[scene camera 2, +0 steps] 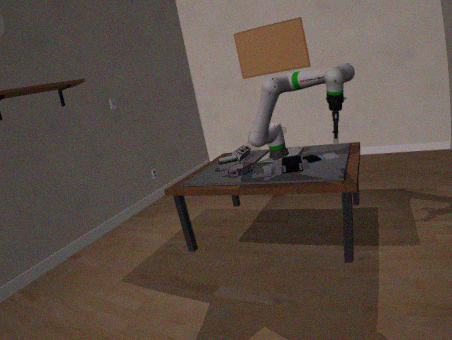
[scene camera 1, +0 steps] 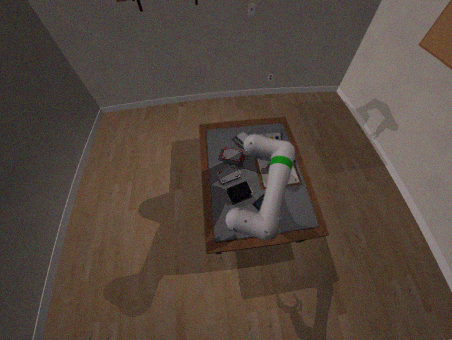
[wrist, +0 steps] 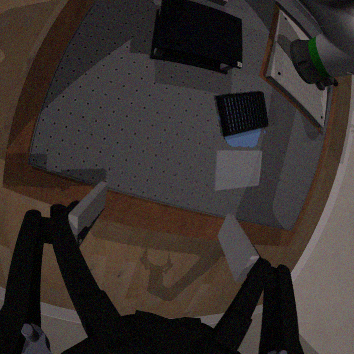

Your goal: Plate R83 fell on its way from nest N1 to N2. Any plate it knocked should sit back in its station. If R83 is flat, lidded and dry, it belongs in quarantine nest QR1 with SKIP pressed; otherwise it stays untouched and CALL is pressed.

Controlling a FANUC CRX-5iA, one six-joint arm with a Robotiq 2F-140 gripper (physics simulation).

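Pixels of known places: gripper, fingertip midpoint: (scene camera 2: 335, 137) (wrist: 165, 211); arm's base, origin of the base link: (scene camera 2: 279, 155) (wrist: 303, 61).
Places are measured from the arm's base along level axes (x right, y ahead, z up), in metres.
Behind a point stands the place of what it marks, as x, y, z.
A black plate with a grid of wells (wrist: 243, 111) {-0.258, 0.220, 0.014} (scene camera 2: 313, 158) {-0.268, 0.238, 0.014} lies on the grey mat, no lid over its wells; its label is unreadable. A blue patch (wrist: 244, 138) {-0.312, 0.192, 0.001} shows along its lower edge in the wrist view. A pale flat square (wrist: 238, 170) {-0.385, 0.193, 0.008} (scene camera 2: 331, 156) {-0.388, 0.216, 0.008} lies just beyond the patch. A black nest-like block (wrist: 197, 37) {-0.166, 0.370, 0.056} (scene camera 1: 239, 192) {-0.148, 0.365, 0.057} (scene camera 2: 292, 164) {-0.133, 0.306, 0.008} stands apart from the plate. A pale grey nest (scene camera 1: 230, 176) {0.020, 0.390, 0.023} and a red-edged nest (scene camera 1: 232, 155) {0.204, 0.322, 0.040} (scene camera 2: 240, 170) {0.214, 0.326, 0.010} stand farther along. My gripper (wrist: 165, 211) {-0.426, 0.398, 0.169} (scene camera 2: 336, 136) {-0.426, 0.398, 0.169} is open and empty, high over the table's edge. Scene camera 1 does not show it.
A button panel (scene camera 2: 244, 150) {0.275, -0.019, 0.067} (scene camera 1: 275, 136) {0.279, -0.112, 0.074} stands at the table's far end, beside a grey-white block (scene camera 1: 240, 138) {0.346, 0.208, 0.067}. The arm's base stands on a pale wood-edged board (wrist: 295, 82) {-0.103, 0.045, 0.006}. The arm hides part of the table in scene camera 1. A brown wooden rim (wrist: 150, 204) {-0.491, 0.370, -0.013} (scene camera 2: 265, 189) {-0.011, 0.633, -0.022} surrounds the mat.
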